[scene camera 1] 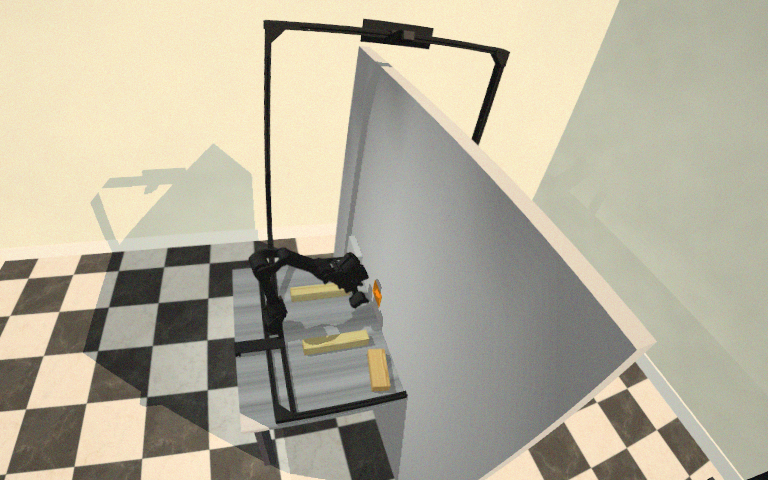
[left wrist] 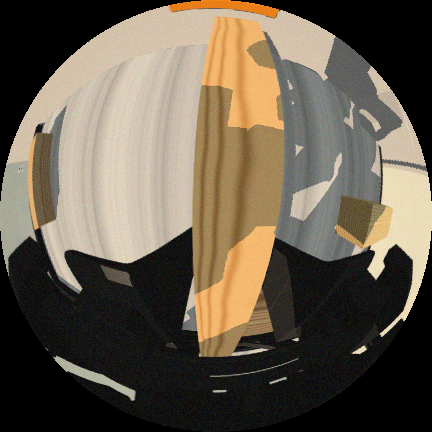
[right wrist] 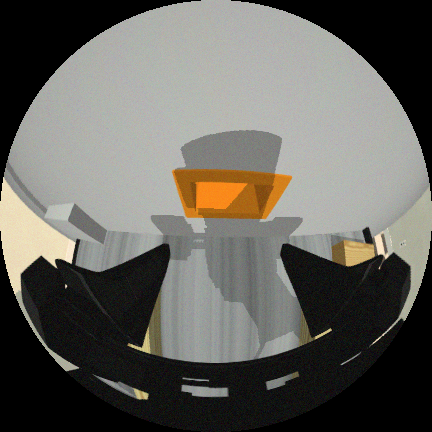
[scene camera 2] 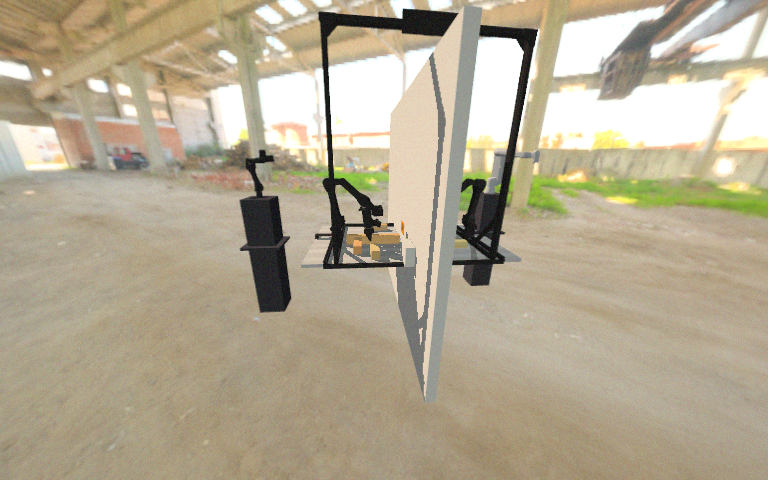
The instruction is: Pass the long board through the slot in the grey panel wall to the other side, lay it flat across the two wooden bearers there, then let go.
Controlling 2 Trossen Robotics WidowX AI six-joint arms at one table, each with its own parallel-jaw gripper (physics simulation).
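Frame: origin at the left arm's base, x left, y back, z up, level; centimetres.
Seen in the pictures: left gripper, fingertip midpoint: (left wrist: 224, 232) (scene camera 2: 370, 240); right gripper, fingertip midpoint: (scene camera 1: 365, 293) (right wrist: 227, 250); left arm's base at its link origin: (left wrist: 182, 345); right arm's base at its link origin: (scene camera 1: 272, 328) (scene camera 2: 468, 236).
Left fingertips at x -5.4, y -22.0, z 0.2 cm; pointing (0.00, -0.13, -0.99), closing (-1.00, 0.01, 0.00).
Observation:
Pixels of each thing's top centre, then the offset from my left fingertips to it. "spot": a spot on its surface instead.
- long board at its top centre: (left wrist: 236, 225) (scene camera 2: 373, 234) dx +0.0, dy -1.8, dz +3.8 cm
- orange-rimmed slot at a spot on its surface: (right wrist: 230, 176) spot: dx +0.7, dy -26.4, dz +11.1 cm
- loose block at its top centre: (right wrist: 362, 256) (scene camera 1: 378, 367) dx +30.7, dy -33.6, dz +1.7 cm
- pale block at a spot on its surface: (right wrist: 85, 223) spot: dx -21.6, dy -27.7, dz +3.8 cm
The long board (left wrist: 240, 175) (scene camera 2: 386, 238) is held in my left gripper (left wrist: 224, 232) (scene camera 2: 369, 232), which is shut on it. In the left wrist view it points at the panel wall, its far end just below the orange-rimmed slot (left wrist: 225, 7) (scene camera 1: 377, 293) (scene camera 2: 402, 227) (right wrist: 230, 176). Its clearance above the table is unclear. On the other side, my right gripper (right wrist: 227, 250) (scene camera 1: 363, 288) is open and empty, facing the slot. No board shows in the slot there. Two wooden bearers (scene camera 1: 317, 292) (scene camera 1: 335, 342) lie beneath and beside my right arm.
The grey panel wall (scene camera 1: 453, 254) (scene camera 2: 419, 147) (right wrist: 225, 75) divides the table. A loose block (scene camera 1: 378, 370) (right wrist: 352, 254) lies near it on the bearers' side. Around the long board are blocks at left (left wrist: 44, 180), right (left wrist: 362, 220) and beneath (left wrist: 260, 320). A pale block (right wrist: 85, 223) juts from the wall.

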